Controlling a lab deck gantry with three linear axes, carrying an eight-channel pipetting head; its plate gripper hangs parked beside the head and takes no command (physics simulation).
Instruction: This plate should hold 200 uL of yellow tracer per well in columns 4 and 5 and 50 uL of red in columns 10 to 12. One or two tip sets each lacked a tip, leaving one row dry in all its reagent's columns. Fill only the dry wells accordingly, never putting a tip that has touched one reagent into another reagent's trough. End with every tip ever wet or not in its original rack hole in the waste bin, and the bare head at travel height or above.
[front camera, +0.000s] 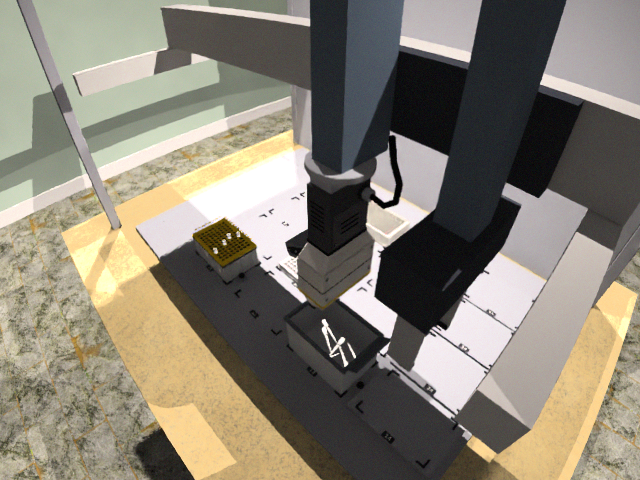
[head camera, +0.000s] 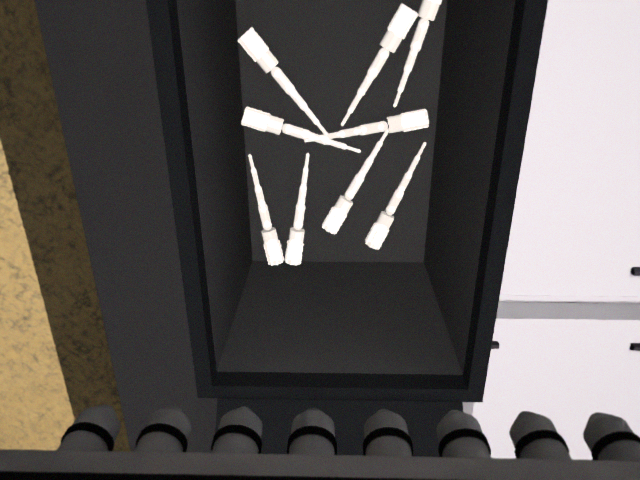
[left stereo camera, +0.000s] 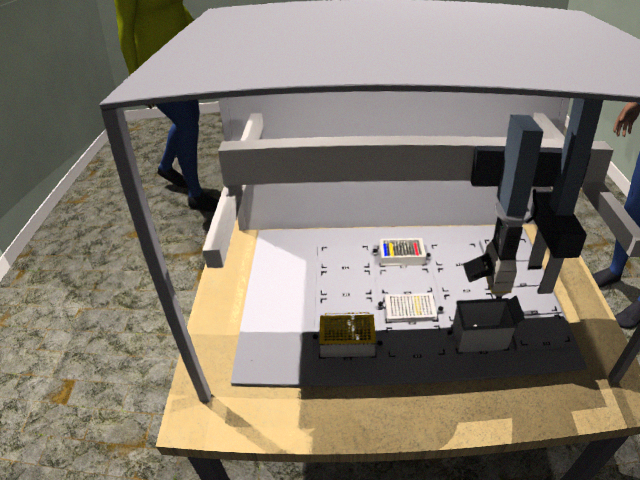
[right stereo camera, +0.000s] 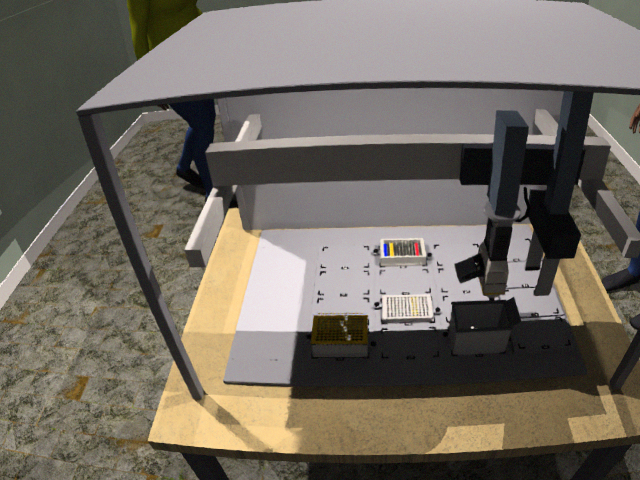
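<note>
The pipetting head hangs above the rear of the waste bin. In the head camera view, its nozzles are bare and several loose white tips lie on the bin floor. The plate gripper hangs beside the head, fingers apart and empty. The plate shows yellow columns; single wells are too small to tell. The trough block shows blue, yellow and red. The yellow tip rack holds several white tips.
The cross beam spans the back of the deck. A dark box-shaped part sticks out left of the head. Posts carry the roof panel. The plate stands between the rack and the bin, farther back.
</note>
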